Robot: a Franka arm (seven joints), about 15 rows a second.
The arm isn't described. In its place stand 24 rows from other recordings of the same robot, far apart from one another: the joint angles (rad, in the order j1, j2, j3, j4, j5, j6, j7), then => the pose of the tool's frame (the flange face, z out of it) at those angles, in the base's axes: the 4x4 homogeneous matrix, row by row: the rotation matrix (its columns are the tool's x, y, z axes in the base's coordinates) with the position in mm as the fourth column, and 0 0 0 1 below.
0.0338, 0.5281, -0.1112, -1.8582, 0.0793, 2.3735, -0.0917 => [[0.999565, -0.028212, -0.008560, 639.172], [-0.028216, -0.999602, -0.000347, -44.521], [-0.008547, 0.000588, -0.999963, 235.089], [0, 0, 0, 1]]
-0.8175, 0.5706, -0.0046, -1.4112, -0.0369, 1.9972, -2.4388 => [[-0.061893, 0.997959, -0.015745, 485.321], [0.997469, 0.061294, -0.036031, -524.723], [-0.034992, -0.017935, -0.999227, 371.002], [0, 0, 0, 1]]
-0.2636, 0.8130, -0.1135, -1.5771, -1.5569, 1.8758, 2.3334 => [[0.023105, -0.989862, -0.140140, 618.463], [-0.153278, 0.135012, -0.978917, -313.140], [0.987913, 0.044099, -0.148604, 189.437], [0, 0, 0, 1]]
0.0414, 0.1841, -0.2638, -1.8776, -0.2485, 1.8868, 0.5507 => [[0.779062, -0.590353, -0.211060, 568.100], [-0.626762, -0.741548, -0.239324, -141.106], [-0.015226, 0.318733, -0.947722, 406.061], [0, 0, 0, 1]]
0.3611, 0.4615, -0.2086, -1.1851, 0.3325, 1.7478, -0.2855 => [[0.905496, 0.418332, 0.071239, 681.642], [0.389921, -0.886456, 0.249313, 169.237], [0.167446, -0.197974, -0.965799, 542.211], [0, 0, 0, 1]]
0.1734, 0.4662, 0.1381, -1.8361, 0.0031, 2.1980, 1.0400 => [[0.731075, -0.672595, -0.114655, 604.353], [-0.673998, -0.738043, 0.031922, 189.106], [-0.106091, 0.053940, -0.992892, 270.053], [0, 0, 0, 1]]
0.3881, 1.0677, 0.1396, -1.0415, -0.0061, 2.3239, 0.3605 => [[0.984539, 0.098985, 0.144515, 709.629], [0.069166, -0.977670, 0.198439, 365.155], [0.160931, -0.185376, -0.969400, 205.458], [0, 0, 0, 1]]
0.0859, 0.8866, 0.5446, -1.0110, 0.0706, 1.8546, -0.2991 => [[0.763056, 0.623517, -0.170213, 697.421], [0.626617, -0.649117, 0.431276, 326.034], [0.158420, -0.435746, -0.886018, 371.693], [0, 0, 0, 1]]
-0.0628, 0.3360, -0.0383, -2.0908, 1.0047, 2.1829, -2.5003 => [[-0.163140, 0.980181, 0.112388, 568.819], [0.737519, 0.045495, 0.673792, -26.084], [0.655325, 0.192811, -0.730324, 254.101], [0, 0, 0, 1]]
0.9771, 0.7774, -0.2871, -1.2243, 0.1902, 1.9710, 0.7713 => [[0.996905, -0.077156, 0.015061, 531.378], [-0.076847, -0.996840, -0.020138, 528.465], [0.016567, 0.018919, -0.999684, 319.775], [0, 0, 0, 1]]
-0.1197, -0.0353, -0.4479, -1.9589, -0.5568, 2.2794, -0.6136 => [[0.948391, 0.295139, 0.115962, 482.274], [0.310029, -0.786198, -0.534578, -325.886], [-0.066606, 0.542941, -0.837125, 527.964], [0, 0, 0, 1]]
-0.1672, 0.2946, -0.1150, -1.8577, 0.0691, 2.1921, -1.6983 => [[0.186577, 0.981300, 0.047319, 606.031], [0.982257, -0.187257, 0.010317, -168.734], [0.018985, 0.044554, -0.998827, 367.159], [0, 0, 0, 1]]
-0.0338, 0.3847, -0.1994, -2.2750, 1.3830, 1.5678, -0.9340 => [[0.983386, -0.174741, 0.049172, 479.497], [-0.075449, -0.147073, 0.986244, -8.479], [-0.165106, -0.973568, -0.157814, 201.688], [0, 0, 0, 1]]
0.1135, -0.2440, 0.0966, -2.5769, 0.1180, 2.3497, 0.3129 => [[0.982453, -0.186407, 0.006259, 418.741], [-0.186427, -0.980435, 0.063187, 90.137], [-0.005642, -0.063245, -0.997982, 348.173], [0, 0, 0, 1]]
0.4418, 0.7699, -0.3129, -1.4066, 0.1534, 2.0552, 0.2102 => [[0.994149, -0.080766, -0.071732, 704.416], [-0.087526, -0.991455, -0.096725, 143.460], [-0.063307, 0.102438, -0.992723, 253.239], [0, 0, 0, 1]]
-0.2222, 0.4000, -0.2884, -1.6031, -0.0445, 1.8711, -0.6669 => [[0.966185, 0.190055, -0.174257, 579.678], [0.178551, -0.980704, -0.079618, -304.048], [-0.186027, 0.045812, -0.981476, 398.112], [0, 0, 0, 1]]
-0.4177, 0.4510, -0.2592, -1.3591, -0.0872, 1.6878, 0.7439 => [[0.188086, -0.960483, -0.205172, 542.160], [-0.980791, -0.172686, -0.090710, -406.030], [0.051695, 0.218292, -0.974513, 463.057], [0, 0, 0, 1]]
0.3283, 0.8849, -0.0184, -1.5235, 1.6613, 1.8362, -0.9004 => [[0.994192, 0.081572, -0.070203, 637.395], [0.081482, -0.144372, 0.986163, 290.277], [0.070308, -0.986156, -0.150180, 159.021], [0, 0, 0, 1]]
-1.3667, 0.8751, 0.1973, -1.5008, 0.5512, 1.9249, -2.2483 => [[0.562786, 0.681873, 0.467249, 278.676], [0.460638, -0.728068, 0.507672, -605.293], [0.686356, -0.070478, -0.723843, 139.254], [0, 0, 0, 1]]
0.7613, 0.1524, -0.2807, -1.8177, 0.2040, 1.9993, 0.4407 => [[0.998781, -0.039965, -0.028965, 528.479], [-0.035322, -0.988639, 0.146101, 297.534], [-0.034475, -0.144900, -0.988846, 459.244], [0, 0, 0, 1]]
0.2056, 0.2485, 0.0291, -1.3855, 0.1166, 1.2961, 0.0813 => [[0.925157, 0.148131, -0.349488, 574.499], [0.172242, -0.984292, 0.038761, 150.414], [-0.338257, -0.096056, -0.936139, 547.981], [0, 0, 0, 1]]
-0.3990, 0.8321, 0.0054, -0.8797, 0.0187, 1.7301, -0.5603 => [[0.986539, 0.161513, 0.025564, 711.987], [0.161205, -0.986826, 0.013661, -295.603], [0.027434, -0.009356, -0.999580, 407.145], [0, 0, 0, 1]]
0.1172, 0.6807, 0.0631, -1.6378, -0.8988, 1.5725, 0.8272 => [[0.951685, -0.102703, -0.289392, 624.711], [-0.302173, -0.480953, -0.823028, 24.744], [-0.054656, 0.870710, -0.488750, 214.684], [0, 0, 0, 1]]
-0.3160, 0.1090, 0.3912, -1.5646, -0.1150, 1.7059, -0.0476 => [[0.990312, 0.130925, 0.046265, 596.232], [0.133929, -0.988570, -0.069234, 22.476], [0.036671, 0.074759, -0.996527, 581.545], [0, 0, 0, 1]]
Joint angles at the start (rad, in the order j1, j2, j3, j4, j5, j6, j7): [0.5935, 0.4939, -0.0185, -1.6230, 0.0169, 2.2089, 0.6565]
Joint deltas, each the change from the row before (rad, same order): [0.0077, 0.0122, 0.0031, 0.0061, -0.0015, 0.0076, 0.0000]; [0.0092, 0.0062, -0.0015, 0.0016, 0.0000, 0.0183, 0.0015]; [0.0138, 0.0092, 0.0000, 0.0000, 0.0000, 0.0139, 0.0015]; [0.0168, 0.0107, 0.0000, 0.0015, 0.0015, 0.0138, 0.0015]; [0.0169, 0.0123, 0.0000, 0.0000, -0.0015, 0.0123, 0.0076]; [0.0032, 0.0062, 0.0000, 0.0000, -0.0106, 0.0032, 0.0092]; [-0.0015, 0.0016, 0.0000, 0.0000, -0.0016, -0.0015, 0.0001]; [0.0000, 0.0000, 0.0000, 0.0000, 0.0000, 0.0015, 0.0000]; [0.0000, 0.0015, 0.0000, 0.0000, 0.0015, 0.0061, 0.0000]
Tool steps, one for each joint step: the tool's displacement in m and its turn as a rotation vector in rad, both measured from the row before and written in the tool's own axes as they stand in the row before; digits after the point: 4 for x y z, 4 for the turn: [-0.0030, -0.0067, 0.0051, 0.0017, 0.0005, -0.0112]; [-0.0018, -0.0055, 0.0020, 0.0083, 0.0109, -0.0064]; [-0.0053, -0.0080, 0.0052, 0.0039, 0.0029, -0.0122]; [-0.0065, -0.0098, 0.0056, 0.0050, 0.0018, -0.0142]; [-0.0072, -0.0093, 0.0075, 0.0004, -0.0004, -0.0101]; [-0.0014, -0.0014, 0.0040, -0.0080, 0.0025, -0.0009]; [0.0004, 0.0010, 0.0012, -0.0030, -0.0015, 0.0005]; [0.0001, -0.0001, -0.0001, 0.0009, 0.0012, 0.0000]; [0.0004, -0.0004, 0.0005, 0.0038, 0.0029, 0.0010]
